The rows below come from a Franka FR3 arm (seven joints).
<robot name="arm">
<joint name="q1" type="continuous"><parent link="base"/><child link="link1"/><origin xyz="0 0 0.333" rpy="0 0 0"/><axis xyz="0 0 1"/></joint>
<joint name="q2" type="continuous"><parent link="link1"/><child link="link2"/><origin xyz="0 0 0" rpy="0 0 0"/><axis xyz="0 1 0"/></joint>
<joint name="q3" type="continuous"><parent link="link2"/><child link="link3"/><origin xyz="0 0 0.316" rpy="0 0 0"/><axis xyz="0 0 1"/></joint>
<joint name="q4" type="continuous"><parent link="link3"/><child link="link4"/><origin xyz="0.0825 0 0" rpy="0 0 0"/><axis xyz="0 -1 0"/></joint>
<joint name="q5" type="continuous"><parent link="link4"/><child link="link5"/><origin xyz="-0.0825 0 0.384" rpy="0 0 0"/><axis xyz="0 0 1"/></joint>
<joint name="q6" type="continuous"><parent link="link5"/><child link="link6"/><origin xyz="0 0 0" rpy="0 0 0"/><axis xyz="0 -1 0"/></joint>
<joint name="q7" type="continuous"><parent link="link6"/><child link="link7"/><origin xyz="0.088 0 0" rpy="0 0 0"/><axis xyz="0 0 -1"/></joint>
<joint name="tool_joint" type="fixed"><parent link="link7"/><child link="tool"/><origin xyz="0 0 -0.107" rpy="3.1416 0 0"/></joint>
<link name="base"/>
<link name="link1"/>
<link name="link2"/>
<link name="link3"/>
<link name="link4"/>
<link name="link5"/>
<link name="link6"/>
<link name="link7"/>
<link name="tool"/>
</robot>
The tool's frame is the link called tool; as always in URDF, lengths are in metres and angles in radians. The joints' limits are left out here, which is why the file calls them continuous.
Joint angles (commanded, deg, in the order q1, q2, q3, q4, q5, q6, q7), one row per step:
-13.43, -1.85, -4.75, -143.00, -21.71, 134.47, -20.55
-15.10, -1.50, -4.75, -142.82, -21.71, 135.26, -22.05
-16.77, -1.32, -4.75, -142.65, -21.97, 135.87, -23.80
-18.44, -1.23, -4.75, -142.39, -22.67, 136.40, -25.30
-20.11, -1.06, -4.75, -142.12, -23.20, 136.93, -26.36
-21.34, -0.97, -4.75, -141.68, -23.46, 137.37, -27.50
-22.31, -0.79, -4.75, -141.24, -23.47, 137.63, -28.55
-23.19, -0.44, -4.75, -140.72, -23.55, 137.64, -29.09
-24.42, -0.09, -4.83, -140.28, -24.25, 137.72, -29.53
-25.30, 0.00, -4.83, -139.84, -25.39, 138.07, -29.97
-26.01, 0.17, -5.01, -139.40, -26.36, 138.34, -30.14
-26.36, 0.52, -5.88, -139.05, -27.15, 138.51, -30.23
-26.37, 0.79, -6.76, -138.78, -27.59, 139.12, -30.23
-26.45, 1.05, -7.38, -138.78, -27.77, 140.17, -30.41
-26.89, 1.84, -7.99, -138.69, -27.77, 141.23, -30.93
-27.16, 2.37, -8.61, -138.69, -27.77, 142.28, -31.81
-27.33, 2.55, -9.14, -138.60, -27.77, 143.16, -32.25
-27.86, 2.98, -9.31, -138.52, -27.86, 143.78, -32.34
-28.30, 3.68, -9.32, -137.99, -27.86, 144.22, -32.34
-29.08, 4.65, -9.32, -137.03, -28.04, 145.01, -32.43
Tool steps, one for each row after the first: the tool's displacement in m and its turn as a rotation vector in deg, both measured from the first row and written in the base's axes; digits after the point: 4 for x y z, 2 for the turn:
-0.0020, -0.0126, -0.0006, 0.23, -0.27, -0.04
-0.0047, -0.0253, -0.0001, 0.30, -0.40, 0.32
-0.0073, -0.0383, 0.0016, 0.00, -0.57, 0.76
-0.0104, -0.0512, 0.0027, -0.27, -0.79, 0.66
-0.0114, -0.0613, 0.0056, -0.47, -1.19, 0.84
-0.0122, -0.0696, 0.0074, -0.51, -1.41, 0.95
-0.0129, -0.0774, 0.0081, -0.59, -1.41, 0.65
-0.0158, -0.0881, 0.0084, -1.01, -1.23, 0.33
-0.0165, -0.0959, 0.0112, -1.83, -1.39, 0.85
-0.0176, -0.1037, 0.0132, -2.54, -1.50, 0.95
-0.0210, -0.1135, 0.0129, -3.04, -1.33, 0.47
-0.0227, -0.1207, 0.0134, -3.43, -1.72, 0.09
-0.0240, -0.1255, 0.0126, -3.60, -2.35, 0.00
-0.0269, -0.1330, 0.0080, -3.47, -2.54, -0.24
-0.0295, -0.1391, 0.0050, -3.38, -2.79, 0.01
-0.0310, -0.1443, 0.0054, -3.52, -3.39, -0.02
-0.0332, -0.1493, 0.0032, -3.57, -3.57, -0.38
-0.0326, -0.1542, 0.0015, -3.68, -3.77, -0.69
-0.0311, -0.1628, 0.0009, -4.09, -4.30, -1.00

